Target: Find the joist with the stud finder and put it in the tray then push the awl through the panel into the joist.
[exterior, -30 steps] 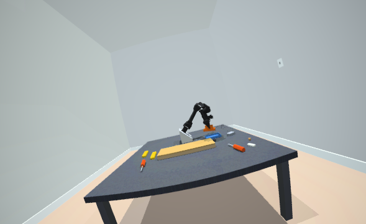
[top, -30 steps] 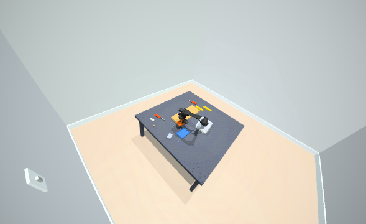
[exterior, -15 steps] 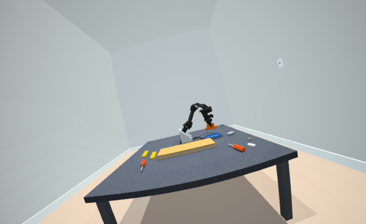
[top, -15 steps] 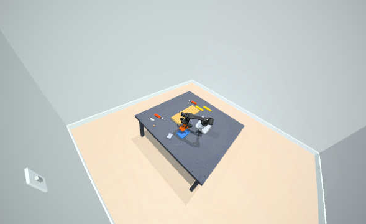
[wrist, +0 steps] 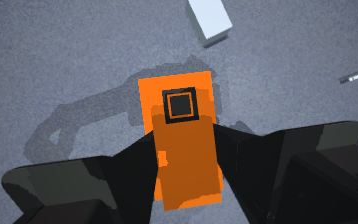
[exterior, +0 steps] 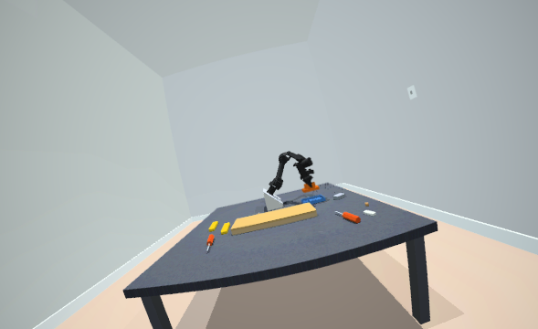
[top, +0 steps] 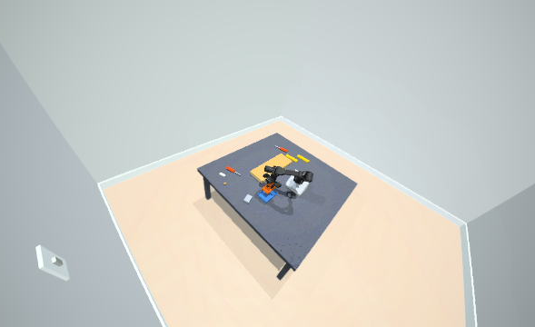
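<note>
The blue tray is 10 mm to the right of my gripper tip and 100 mm below it. The rest, counted from my gripper tip: square indicator 20 mm to the left, 30 mm above; grey block 80 mm ahead, 180 mm to the left, 100 mm below; orange stud finder 10 mm to the left, 20 mm above.
</note>
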